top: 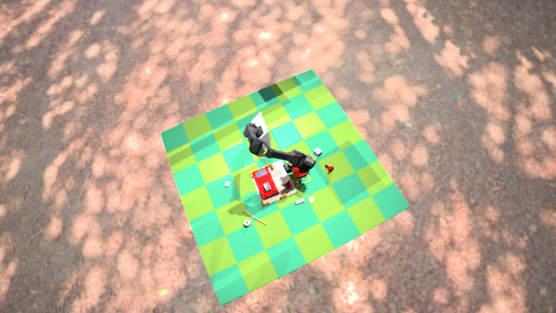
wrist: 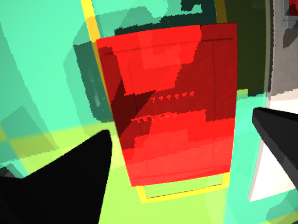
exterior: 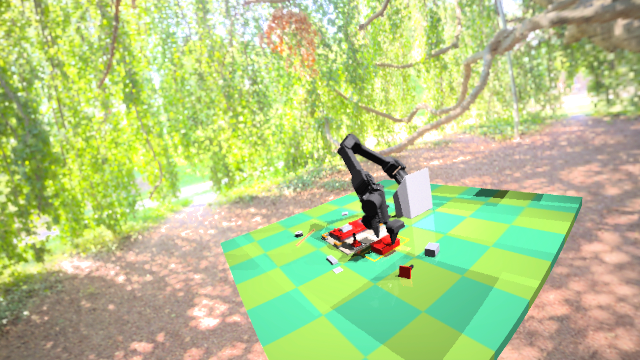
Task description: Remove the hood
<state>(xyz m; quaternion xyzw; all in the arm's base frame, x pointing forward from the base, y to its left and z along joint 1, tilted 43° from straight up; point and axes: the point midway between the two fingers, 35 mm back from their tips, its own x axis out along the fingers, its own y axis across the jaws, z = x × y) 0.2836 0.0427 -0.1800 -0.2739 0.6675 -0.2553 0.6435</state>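
Right now my gripper tip is 1 cm short of the red hood and 1 cm above it. Also, from my gripper tip: stick (20 cm ahead, 37 cm to the right, 2 cm below).
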